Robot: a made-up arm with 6 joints. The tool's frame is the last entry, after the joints.
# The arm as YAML. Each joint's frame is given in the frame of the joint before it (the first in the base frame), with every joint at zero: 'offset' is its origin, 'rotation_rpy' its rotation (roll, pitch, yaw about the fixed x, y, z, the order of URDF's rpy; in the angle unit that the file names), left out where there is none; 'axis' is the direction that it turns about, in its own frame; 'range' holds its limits. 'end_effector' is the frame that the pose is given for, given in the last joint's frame.
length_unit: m
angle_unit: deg
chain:
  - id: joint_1
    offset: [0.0, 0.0, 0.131]
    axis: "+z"
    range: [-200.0, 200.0]
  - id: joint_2
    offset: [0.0, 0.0, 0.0]
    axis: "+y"
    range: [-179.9, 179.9]
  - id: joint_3
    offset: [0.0, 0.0, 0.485]
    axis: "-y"
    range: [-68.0, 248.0]
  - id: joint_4
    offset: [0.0, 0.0, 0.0]
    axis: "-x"
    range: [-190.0, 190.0]
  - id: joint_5
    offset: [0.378, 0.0, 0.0]
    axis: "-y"
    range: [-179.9, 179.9]
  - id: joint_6
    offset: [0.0, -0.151, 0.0]
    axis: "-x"
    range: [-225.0, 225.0]
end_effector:
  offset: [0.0, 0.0, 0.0]
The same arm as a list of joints. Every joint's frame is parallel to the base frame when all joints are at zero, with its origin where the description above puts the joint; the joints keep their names.
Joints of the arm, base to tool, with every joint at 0 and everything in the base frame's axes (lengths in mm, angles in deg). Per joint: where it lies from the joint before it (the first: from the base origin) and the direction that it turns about. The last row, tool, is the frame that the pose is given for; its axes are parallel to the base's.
joint_1: axis 0 0 1 xyz 0 0 131
joint_2: axis 0 1 0 xyz 0 0 0
joint_3: axis 0 -1 0 xyz 0 0 485
joint_4: axis -1 0 0 xyz 0 0 0
joint_5: axis 0 -1 0 xyz 378 0 0
joint_6: axis -1 0 0 xyz 0 -151 0
tool: xyz 0 0 0
Joint limits (deg, base to tool): -200..200 -179.9..179.9 -68..248 -190..190 -179.9..179.9 -225..225

